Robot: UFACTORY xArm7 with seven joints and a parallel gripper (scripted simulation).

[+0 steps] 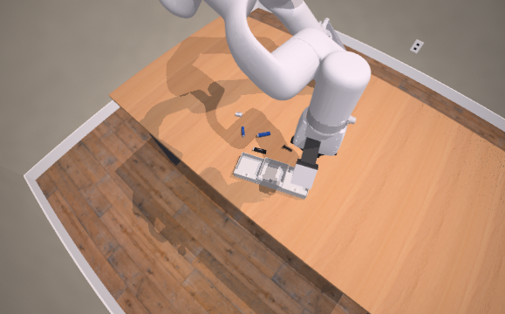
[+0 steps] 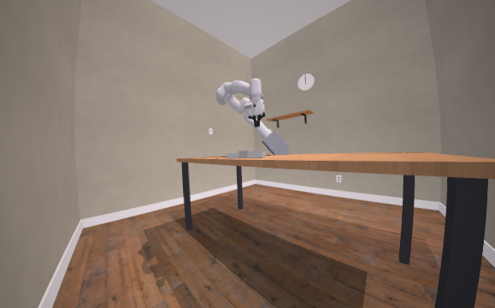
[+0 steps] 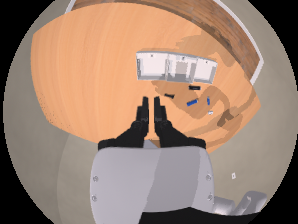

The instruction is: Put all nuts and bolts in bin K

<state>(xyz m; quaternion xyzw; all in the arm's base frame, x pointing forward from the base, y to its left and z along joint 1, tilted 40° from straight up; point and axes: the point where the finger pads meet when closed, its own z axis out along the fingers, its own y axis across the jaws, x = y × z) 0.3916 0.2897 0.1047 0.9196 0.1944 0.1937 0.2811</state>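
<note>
Right now my hand is 10 cm past the black bolt, 10 cm to the left of it and 21 cm above it. From my hand the other things lie so: small black part 3 cm behind, 18 cm to the right, 21 cm below; bin 2 cm ahead, 8 cm to the right, 19 cm below; blue piece 10 cm behind, 20 cm to the right, 21 cm below.
</note>
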